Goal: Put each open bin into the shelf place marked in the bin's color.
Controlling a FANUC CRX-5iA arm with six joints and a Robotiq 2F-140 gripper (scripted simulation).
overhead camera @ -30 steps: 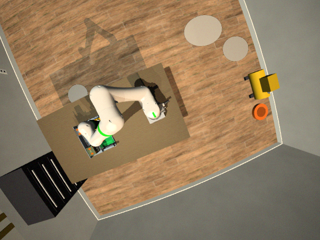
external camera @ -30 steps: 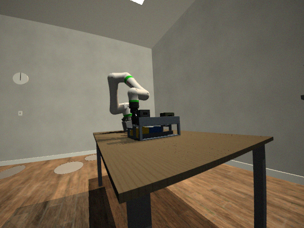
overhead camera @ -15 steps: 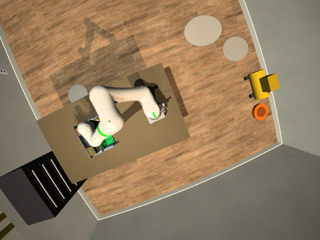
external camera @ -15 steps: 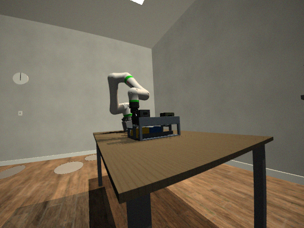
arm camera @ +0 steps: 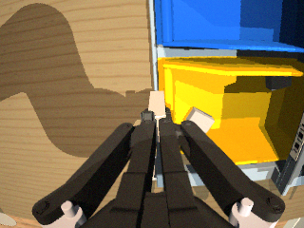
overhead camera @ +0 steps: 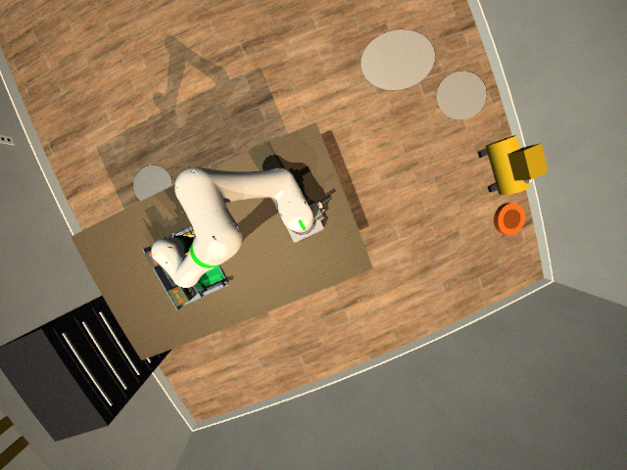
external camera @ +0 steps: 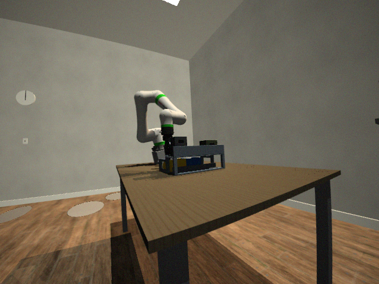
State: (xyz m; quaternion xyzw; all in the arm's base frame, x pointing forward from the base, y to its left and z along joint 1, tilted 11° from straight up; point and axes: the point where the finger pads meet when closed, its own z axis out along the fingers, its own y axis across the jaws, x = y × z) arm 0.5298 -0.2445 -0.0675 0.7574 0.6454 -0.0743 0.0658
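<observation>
Right now my hand is 90 mm short of the yellow bin, 10 mm to the left of it and 10 mm above it. Also, from my hand: blue bin: 110 mm ahead, 100 mm to the left, 10 mm below; blue mark: 110 mm ahead, 100 mm to the left, 40 mm below; yellow mark: 90 mm ahead, 10 mm to the right, 40 mm below.
</observation>
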